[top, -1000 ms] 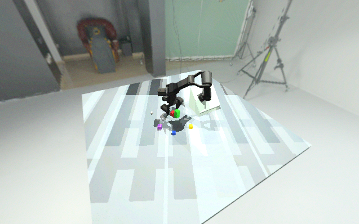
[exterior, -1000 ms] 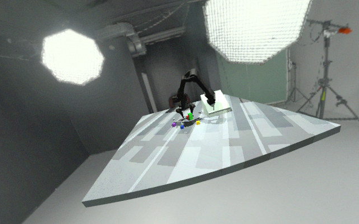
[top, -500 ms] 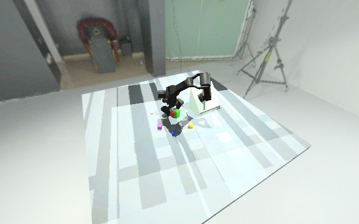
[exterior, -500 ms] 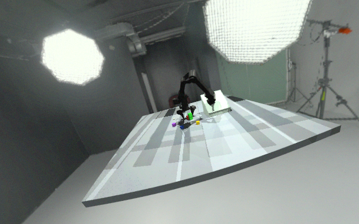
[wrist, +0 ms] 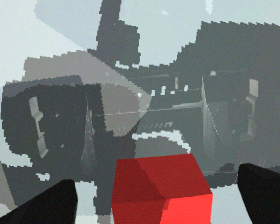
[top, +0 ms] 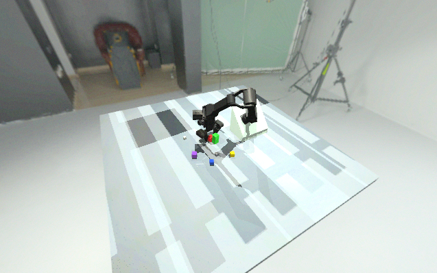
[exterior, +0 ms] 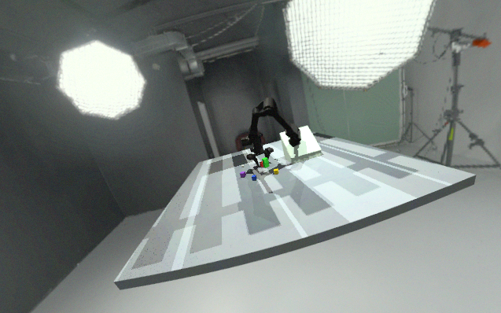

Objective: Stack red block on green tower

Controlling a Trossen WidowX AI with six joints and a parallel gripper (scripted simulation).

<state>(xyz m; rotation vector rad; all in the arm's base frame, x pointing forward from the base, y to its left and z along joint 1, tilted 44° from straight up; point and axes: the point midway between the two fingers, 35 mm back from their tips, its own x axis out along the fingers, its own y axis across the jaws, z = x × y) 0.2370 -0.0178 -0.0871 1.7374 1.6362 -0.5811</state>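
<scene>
Now: gripper tip 1 cm to the right of the red block and 1 cm below it. Also, from my gripper tip: yellow block (19 cm to the left, 2 cm behind); then purple block (16 cm ahead, 7 cm to the left, 1 cm above); then small white cube (13 cm ahead, 10 cm to the right).
</scene>
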